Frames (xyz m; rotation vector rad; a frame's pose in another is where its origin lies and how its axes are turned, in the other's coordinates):
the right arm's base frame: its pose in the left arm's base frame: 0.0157 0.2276 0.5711 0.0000 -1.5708 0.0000
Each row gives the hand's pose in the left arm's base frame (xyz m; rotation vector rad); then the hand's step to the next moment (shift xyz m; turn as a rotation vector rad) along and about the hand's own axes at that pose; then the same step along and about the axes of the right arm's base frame.
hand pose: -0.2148 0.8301 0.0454 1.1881 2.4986 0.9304
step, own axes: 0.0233 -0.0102 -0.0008 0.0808 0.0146 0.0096
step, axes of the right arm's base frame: -0.0042 0.0125 0.0218 0.0072 0.0725 0.0391
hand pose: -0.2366 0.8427 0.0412 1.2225 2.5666 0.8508
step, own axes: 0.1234 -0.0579 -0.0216 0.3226 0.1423 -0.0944
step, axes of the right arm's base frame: -0.0044 0.0554 0.1263 0.1851 0.2756 0.1518
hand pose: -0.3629 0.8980 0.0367 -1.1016 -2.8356 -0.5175
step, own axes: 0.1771 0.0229 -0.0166 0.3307 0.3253 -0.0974
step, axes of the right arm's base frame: 0.0525 0.1248 0.1176 0.2420 0.4059 0.0363
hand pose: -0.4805 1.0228 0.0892 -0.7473 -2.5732 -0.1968
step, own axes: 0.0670 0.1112 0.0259 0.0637 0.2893 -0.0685
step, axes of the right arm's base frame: 0.0090 0.1321 0.0004 0.0933 0.2565 -0.1339
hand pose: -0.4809 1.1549 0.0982 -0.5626 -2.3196 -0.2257
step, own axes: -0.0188 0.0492 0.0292 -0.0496 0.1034 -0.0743
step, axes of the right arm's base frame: -0.0341 0.0468 -0.0165 0.0190 0.0520 -0.1249
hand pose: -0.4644 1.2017 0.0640 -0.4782 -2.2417 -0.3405
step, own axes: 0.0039 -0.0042 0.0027 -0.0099 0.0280 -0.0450
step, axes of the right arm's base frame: 0.0009 -0.0018 0.0060 0.0238 0.0052 -0.0481
